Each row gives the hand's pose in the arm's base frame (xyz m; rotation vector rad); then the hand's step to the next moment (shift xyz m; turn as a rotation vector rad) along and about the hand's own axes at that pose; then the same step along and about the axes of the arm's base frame.
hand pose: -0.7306 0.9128 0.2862 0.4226 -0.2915 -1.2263
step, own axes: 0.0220 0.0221 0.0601 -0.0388 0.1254 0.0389
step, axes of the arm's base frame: -0.0006 -0.0241 0.0633 0.0764 0.0654 0.0929
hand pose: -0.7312 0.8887 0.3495 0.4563 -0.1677 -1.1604
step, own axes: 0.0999 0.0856 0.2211 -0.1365 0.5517 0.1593
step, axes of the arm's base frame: 0.0328 -0.1211 0.2246 0.3542 0.2594 0.3945
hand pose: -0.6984 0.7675 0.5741 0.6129 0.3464 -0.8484
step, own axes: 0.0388 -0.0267 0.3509 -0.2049 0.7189 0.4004
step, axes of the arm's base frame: 0.0192 -0.2570 0.2427 0.4536 0.2328 0.6776
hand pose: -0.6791 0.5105 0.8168 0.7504 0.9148 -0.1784
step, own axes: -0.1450 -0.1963 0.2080 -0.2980 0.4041 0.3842
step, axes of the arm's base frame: -0.0405 -0.3050 0.0904 0.2463 -0.0038 0.5823
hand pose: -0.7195 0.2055 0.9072 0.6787 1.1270 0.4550
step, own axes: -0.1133 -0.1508 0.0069 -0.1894 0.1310 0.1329
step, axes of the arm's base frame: -0.0363 -0.1831 -0.0279 0.0530 -0.0633 0.2527
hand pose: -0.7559 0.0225 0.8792 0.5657 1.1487 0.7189
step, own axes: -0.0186 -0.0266 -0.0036 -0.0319 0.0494 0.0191
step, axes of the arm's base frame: -0.0020 -0.0313 -0.0092 -0.0001 0.0073 0.0614
